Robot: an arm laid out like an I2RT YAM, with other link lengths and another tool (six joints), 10 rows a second.
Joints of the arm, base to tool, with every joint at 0 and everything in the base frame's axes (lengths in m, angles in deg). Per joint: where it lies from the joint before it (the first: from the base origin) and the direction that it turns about. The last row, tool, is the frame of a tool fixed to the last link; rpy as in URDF.
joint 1: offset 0 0 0.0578 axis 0 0 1
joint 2: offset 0.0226 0.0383 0.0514 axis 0 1 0
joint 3: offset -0.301 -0.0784 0 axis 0 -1 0
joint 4: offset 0.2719 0.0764 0.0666 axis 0 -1 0
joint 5: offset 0.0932 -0.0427 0.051 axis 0 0 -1
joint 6: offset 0.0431 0 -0.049 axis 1 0 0
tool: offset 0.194 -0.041 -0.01 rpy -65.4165 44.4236 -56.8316
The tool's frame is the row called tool.
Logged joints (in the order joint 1, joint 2, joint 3, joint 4, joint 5, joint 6), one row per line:
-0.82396, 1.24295, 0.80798, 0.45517, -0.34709, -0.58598
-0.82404, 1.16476, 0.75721, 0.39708, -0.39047, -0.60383
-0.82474, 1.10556, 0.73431, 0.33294, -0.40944, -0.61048
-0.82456, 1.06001, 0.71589, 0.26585, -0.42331, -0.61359
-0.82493, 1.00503, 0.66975, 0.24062, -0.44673, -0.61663
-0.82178, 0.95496, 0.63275, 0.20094, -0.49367, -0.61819
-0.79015, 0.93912, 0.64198, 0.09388, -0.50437, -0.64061
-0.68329, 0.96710, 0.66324, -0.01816, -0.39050, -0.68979
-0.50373, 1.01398, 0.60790, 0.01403, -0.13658, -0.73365
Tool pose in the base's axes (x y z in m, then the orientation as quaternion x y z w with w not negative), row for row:
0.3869, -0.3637, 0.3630, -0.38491, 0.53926, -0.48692, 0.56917
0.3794, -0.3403, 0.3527, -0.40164, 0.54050, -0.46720, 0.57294
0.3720, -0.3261, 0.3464, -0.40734, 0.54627, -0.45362, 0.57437
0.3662, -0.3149, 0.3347, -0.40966, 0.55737, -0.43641, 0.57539
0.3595, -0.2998, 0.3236, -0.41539, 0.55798, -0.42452, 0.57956
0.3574, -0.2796, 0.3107, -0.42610, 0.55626, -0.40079, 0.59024
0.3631, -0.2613, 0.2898, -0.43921, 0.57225, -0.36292, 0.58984
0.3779, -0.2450, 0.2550, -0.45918, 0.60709, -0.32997, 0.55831
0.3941, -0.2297, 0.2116, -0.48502, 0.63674, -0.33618, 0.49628
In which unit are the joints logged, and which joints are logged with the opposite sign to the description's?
The joints are logged in radians. Opposite sign: none.
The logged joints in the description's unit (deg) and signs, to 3 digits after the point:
-47.209, 71.216, 46.294, 26.079, -19.887, -33.574
-47.214, 66.736, 43.385, 22.751, -22.372, -34.597
-47.254, 63.344, 42.073, 19.076, -23.459, -34.978
-47.244, 60.734, 41.017, 15.232, -24.254, -35.156
-47.265, 57.584, 38.374, 13.787, -25.596, -35.330
-47.085, 54.715, 36.254, 11.513, -28.285, -35.420
-45.272, 53.808, 36.783, 5.379, -28.898, -36.704
-39.150, 55.411, 38.001, -1.040, -22.374, -39.522
-28.862, 58.097, 34.830, 0.804, -7.825, -42.035

